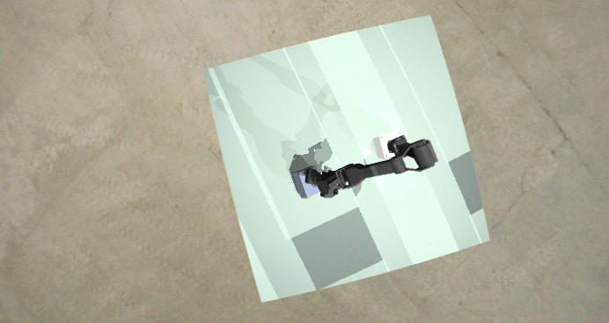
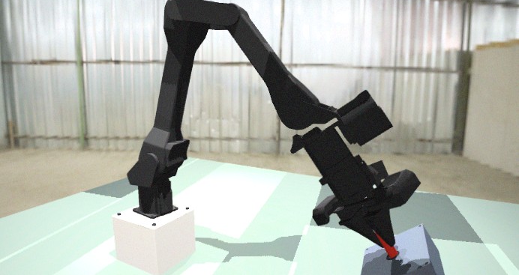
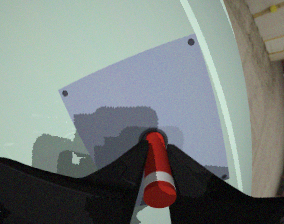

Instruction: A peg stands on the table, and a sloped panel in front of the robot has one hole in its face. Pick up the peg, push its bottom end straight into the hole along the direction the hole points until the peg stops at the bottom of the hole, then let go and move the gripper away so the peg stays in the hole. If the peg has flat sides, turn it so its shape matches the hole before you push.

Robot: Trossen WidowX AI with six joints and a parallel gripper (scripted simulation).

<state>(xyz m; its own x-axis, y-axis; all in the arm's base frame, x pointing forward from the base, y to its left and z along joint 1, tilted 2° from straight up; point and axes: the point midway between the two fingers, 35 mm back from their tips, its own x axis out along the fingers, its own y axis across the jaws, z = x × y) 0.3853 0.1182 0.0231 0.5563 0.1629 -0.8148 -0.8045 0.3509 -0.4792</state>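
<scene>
My gripper tip is 40 mm above the sloped panel and 20 mm short of it. The rest, counted from my gripper tip: red round peg 10 mm behind, 10 mm above.
</scene>
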